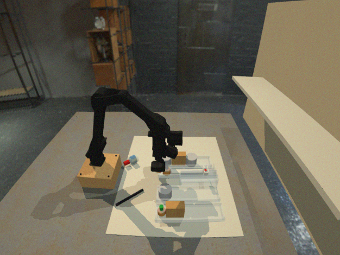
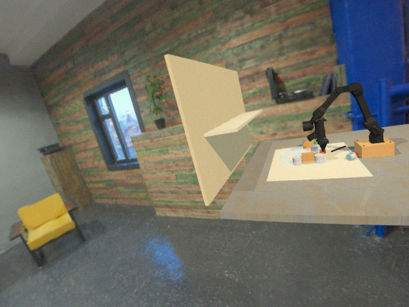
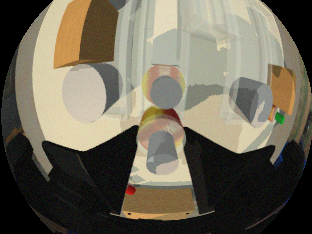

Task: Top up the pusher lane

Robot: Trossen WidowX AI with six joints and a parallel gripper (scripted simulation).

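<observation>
Right now the clear sprung lane is 170 mm ahead of my gripper tip, 30 mm below it and 10 mm to the right of it. Also, from my gripper tip: pusher plate 150 mm ahead, 20 mm to the right; then black stick 150 mm to the right, 110 mm behind, 50 mm below; then red mark 230 mm ahead, 20 mm to the right, 20 mm above.
</observation>
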